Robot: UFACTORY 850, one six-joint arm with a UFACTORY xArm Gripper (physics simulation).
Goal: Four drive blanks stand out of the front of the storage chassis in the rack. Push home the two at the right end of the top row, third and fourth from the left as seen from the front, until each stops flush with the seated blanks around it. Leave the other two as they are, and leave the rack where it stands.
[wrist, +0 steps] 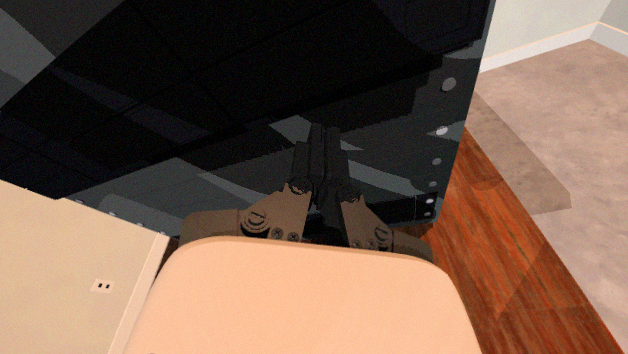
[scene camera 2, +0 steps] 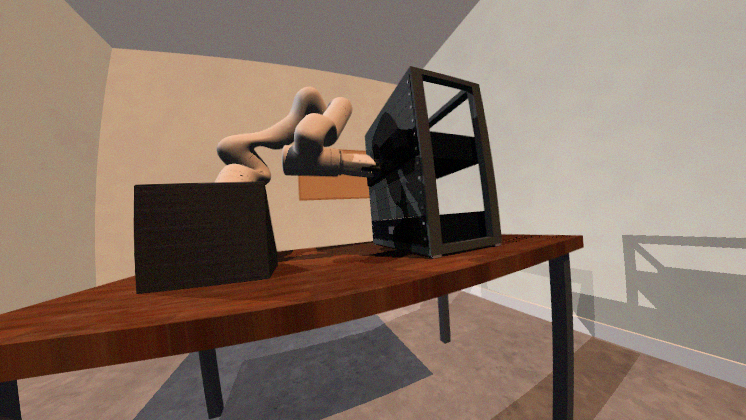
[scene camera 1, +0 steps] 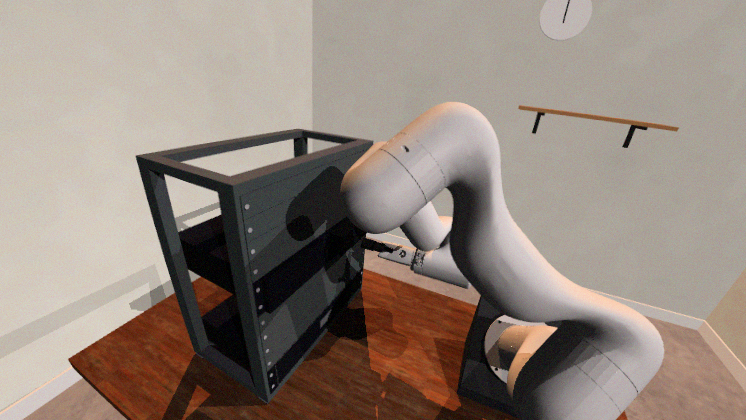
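The storage chassis (scene camera 1: 292, 273) (scene camera 2: 451, 153) (wrist: 250, 65) is a dark band across the middle of the rack (scene camera 1: 237, 250) (scene camera 2: 427, 182) (wrist: 452, 107), which stands upright. Faint seams between drive blanks show on its front in the wrist view. That front is in deep shadow, so I cannot tell which blanks stand out or sit flush. My gripper (scene camera 1: 366, 243) (scene camera 2: 376, 169) (wrist: 319, 142) is shut and empty, pointing at the rack front. In the wrist view its fingertips overlap the grey panels below the chassis. Any contact cannot be told.
The rack stands on a wooden table (scene camera 1: 120, 360) (scene camera 2: 313, 281) (wrist: 530, 285). A dark unit (scene camera 1: 300, 352) (wrist: 400, 210) fills the rack's bottom. The arm's dark base block (scene camera 1: 472, 365) (scene camera 2: 200, 237) faces the rack. The arm hides part of the rack's far front end in scene camera 1.
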